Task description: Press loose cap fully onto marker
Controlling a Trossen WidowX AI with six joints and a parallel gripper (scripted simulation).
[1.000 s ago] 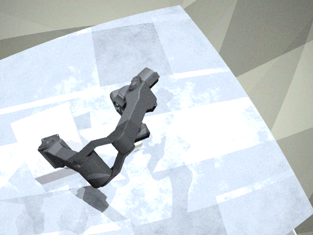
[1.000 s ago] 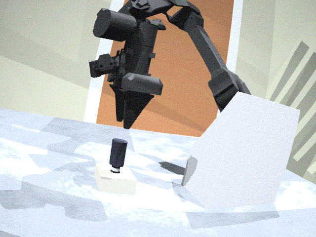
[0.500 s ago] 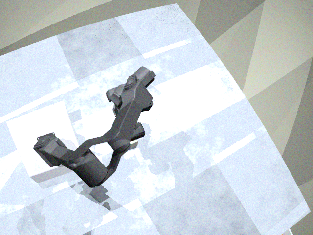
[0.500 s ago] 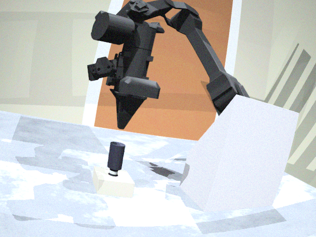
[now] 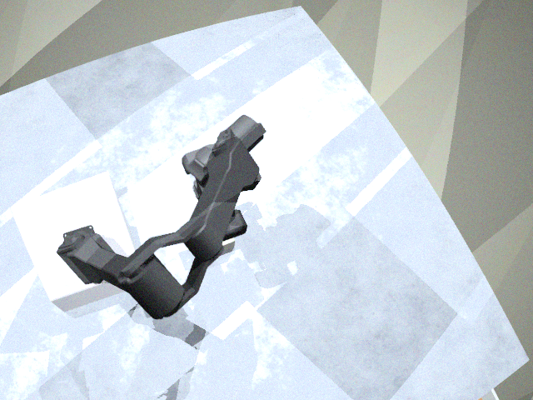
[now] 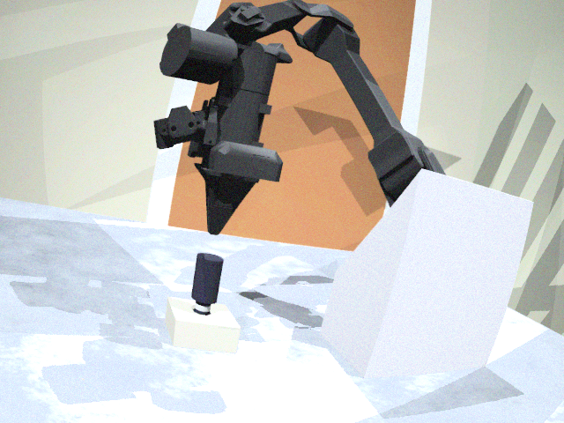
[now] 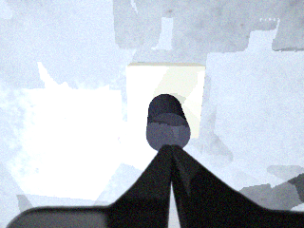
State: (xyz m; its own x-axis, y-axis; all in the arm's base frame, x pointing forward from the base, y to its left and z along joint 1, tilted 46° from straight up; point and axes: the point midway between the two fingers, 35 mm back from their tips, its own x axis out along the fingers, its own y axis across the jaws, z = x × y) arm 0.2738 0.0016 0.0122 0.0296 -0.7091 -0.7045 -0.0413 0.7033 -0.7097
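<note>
Now: the dark cap 50 mm below my gripper tip. The rest, counted from my gripper tip: cream holder block 110 mm below.
</note>
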